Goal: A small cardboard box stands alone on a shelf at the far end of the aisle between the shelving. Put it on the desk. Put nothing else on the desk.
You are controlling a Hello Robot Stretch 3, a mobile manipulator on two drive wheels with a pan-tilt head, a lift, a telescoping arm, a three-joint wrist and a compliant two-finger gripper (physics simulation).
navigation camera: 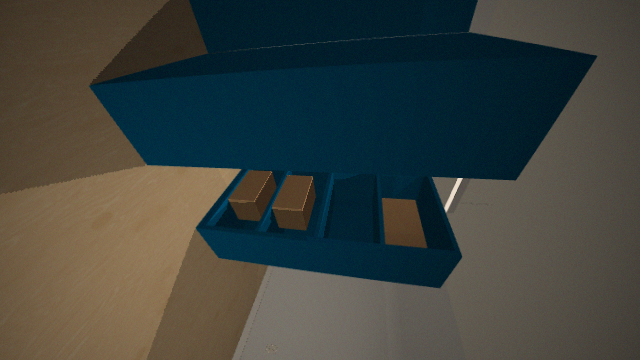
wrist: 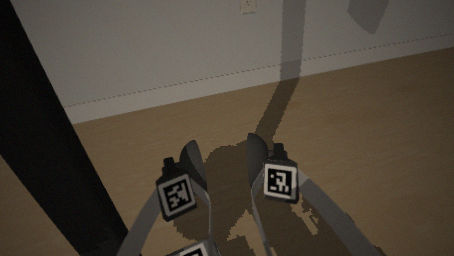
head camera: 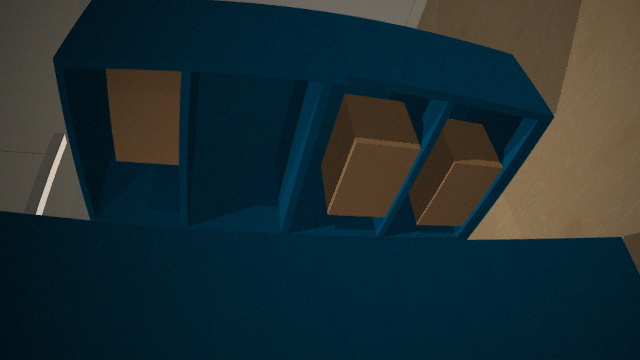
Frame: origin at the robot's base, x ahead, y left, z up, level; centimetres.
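Seen in the pictures: gripper, fingertip midpoint: point(wrist: 223, 155).
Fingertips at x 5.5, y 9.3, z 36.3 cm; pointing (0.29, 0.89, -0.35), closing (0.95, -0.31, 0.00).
A point is followed by its place in that frame.
Three cardboard boxes stand in separate compartments of a blue shelf unit point(head camera: 300, 42) {y -144.8, x 64.8, z 106.2 cm} point(navigation camera: 330, 257) {y -145.7, x 64.7, z 107.6 cm}. One box point(head camera: 145, 117) {y -132.6, x 92.7, z 157.9 cm} point(navigation camera: 404, 222) {y -132.5, x 91.8, z 160.1 cm} is in the end compartment, at the left in the head view. Another box point(head camera: 372, 177) {y -135.5, x 115.1, z 68.1 cm} point(navigation camera: 292, 195) {y -135.1, x 112.1, z 67.6 cm} and a third box point(head camera: 460, 192) {y -136.2, x 120.5, z 22.5 cm} point(navigation camera: 251, 187) {y -136.1, x 119.3, z 23.6 cm} are in the two compartments at the opposite end. I cannot tell whether any of them is the task's small box. The desk does not show in these views. My gripper point(wrist: 223, 155) {y 9.3, x 5.5, z 36.3 cm} is open and empty, its fingertips apart over wooden floor.
A large blue panel point(head camera: 300, 300) {y -51.5, x 76.7, z 113.2 cm} point(navigation camera: 320, 115) {y -38.6, x 78.3, z 109.2 cm} stands nearer than the shelf unit and covers its edge. A dark bar point(wrist: 50, 130) crosses the left of the wrist view. A pale wall point(wrist: 150, 45) {y 100.7, x 10.0, z 27.1 cm} with an outlet point(wrist: 248, 6) {y 94.7, x 53.2, z 36.7 cm} rises beyond the wooden floor point(wrist: 375, 125) {y 39.4, x 72.4, z 0.0 cm}.
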